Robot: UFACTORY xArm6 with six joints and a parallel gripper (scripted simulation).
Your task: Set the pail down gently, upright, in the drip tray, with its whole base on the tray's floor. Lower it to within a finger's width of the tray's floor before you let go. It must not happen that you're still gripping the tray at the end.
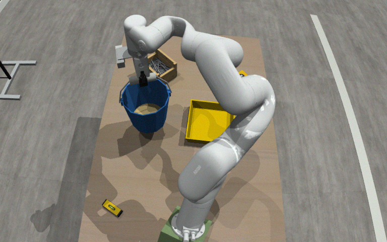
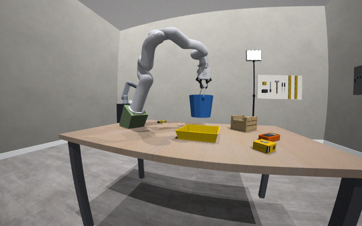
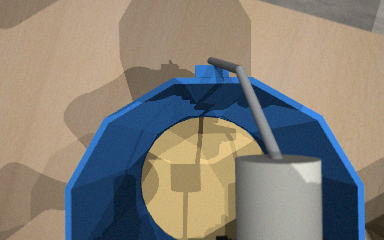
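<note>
Now: the blue pail 1 cm behind my hand and 10 cm below it. Also, from my hand: yellow drip tray 1 cm ahead, 30 cm to the right, 33 cm below.
</note>
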